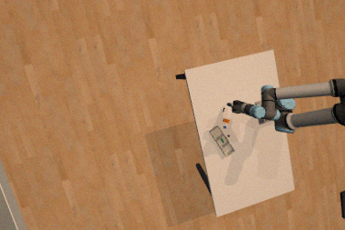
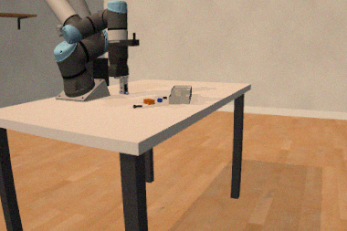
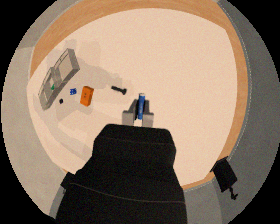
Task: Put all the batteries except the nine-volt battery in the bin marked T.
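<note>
Right now my hand is 10 cm short of the grey bin, 30 cm to the right of it and 6 cm above it. From my hand the other things lie so: blue cylinder 1 cm below; orange block 1 cm ahead, 15 cm to the left, 7 cm below; black screw 2 cm ahead, 5 cm to the left, 7 cm below.
</note>
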